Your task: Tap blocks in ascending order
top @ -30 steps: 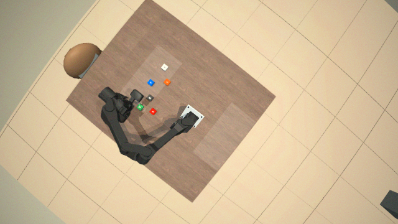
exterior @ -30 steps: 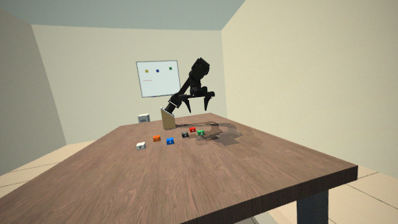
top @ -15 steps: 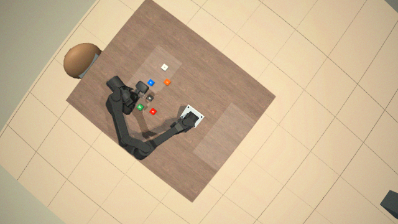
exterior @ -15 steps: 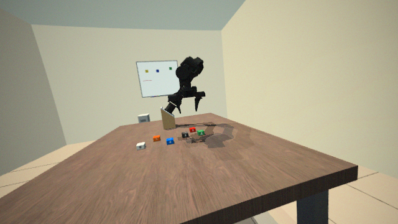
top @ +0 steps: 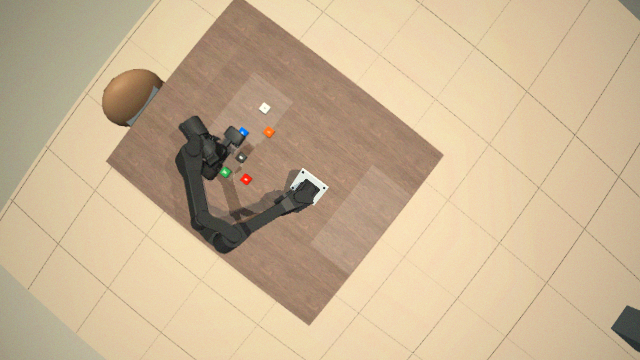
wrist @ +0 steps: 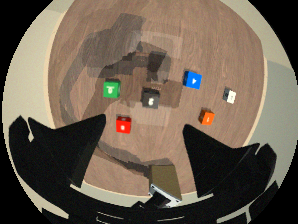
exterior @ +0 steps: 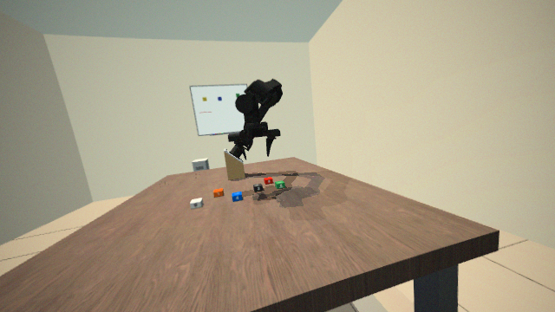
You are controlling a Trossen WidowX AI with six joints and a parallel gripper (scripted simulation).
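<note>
Right now my gripper tip is 40 mm short of the white block, 220 mm to the left of it and 120 mm above it. The rest, counted from my gripper tip: green block 10 mm ahead, 80 mm to the left, 120 mm below; then black block 10 mm behind, 10 mm to the right, 120 mm below; then red block 80 mm behind, 50 mm to the left, 120 mm below.
</note>
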